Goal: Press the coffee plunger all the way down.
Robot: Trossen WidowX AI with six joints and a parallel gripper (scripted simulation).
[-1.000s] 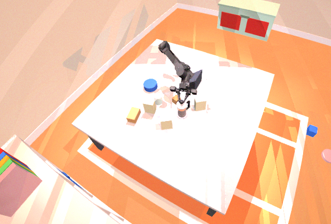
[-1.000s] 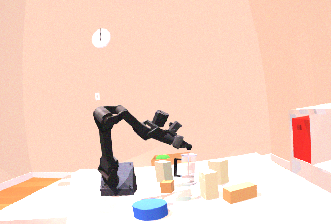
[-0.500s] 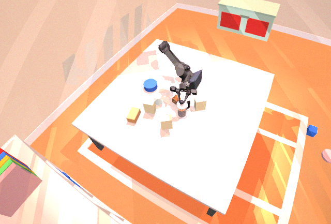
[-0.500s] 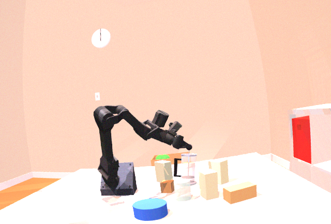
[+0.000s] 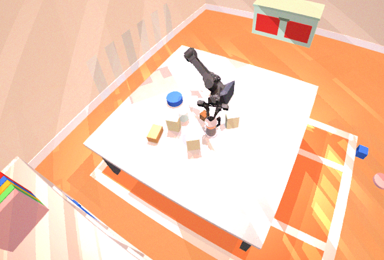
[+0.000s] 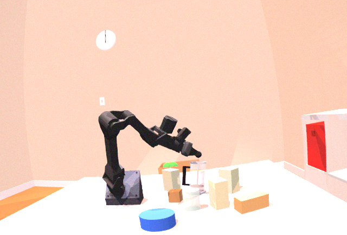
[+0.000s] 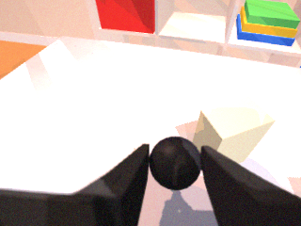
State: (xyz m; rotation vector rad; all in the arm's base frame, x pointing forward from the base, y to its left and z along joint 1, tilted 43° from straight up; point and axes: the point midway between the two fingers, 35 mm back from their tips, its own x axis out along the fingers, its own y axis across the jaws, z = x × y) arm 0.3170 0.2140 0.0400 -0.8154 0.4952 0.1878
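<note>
My gripper tip is now 30 mm past the coffee press and 90 mm above it. The rest, counted from my gripper tip: small glass cup: 30 mm behind, 240 mm to the right, 140 mm below; blue disc: 130 mm behind, 410 mm to the right, 160 mm below.
</note>
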